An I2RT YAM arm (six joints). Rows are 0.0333 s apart.
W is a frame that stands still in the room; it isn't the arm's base.
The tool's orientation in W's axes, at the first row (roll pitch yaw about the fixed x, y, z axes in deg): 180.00 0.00 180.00
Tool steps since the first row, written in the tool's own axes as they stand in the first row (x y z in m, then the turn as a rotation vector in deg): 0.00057 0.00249 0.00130 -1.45 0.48 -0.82; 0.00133 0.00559 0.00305 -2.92 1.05 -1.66; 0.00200 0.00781 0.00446 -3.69 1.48 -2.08; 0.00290 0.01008 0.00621 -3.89 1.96 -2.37
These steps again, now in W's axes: -0.00057 0.00249 -0.00130 1.45 0.48 0.82; -0.00133 0.00559 -0.00305 2.92 1.05 1.66; -0.00200 0.00781 -0.00446 3.69 1.48 2.08; -0.00290 0.01008 -0.00621 3.89 1.96 2.37
